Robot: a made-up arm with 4 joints.
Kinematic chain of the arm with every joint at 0, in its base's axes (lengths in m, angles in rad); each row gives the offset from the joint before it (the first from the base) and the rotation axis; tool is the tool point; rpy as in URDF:
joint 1: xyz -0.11 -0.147 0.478 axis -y
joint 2: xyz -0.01 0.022 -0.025 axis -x
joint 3: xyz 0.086 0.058 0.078 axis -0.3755 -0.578 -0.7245
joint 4: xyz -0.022 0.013 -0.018 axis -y
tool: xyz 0.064 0.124 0.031 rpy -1.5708 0 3.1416
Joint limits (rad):
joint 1: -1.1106..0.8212
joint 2: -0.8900..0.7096
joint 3: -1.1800..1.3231
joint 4: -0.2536..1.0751
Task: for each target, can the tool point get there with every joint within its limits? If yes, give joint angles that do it. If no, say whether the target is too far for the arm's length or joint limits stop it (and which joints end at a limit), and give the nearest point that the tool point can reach.
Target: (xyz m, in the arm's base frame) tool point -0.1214 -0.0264 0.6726
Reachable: yes | joints 0.2725 -0.3622 -0.6579 0.8158
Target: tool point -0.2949 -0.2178 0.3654
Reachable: no: joint limits stop it (at a limit: joint 1, joint 2, joint 4) | nearest point -0.2357 -0.2032 0.6348 | short by 0.276 m
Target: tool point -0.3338 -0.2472 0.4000
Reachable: no: joint limits stop it (at a limit: joint 1, joint 2, joint 4) | nearest point -0.2342 -0.2066 0.6347 | short by 0.258 m
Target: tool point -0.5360 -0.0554 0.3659
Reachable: no: too far | nearest point -0.2367 -0.0666 0.6262 | short by 0.397 m
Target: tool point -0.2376 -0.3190 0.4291
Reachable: no: joint limits stop it (at a limit: joint 1, joint 2, joint 3, joint 4) | nearest point -0.2327 -0.2099 0.6347 | short by 0.233 m
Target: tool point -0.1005 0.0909 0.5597
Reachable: yes | joints 0.3522 0.4337 -0.8866 0.8081
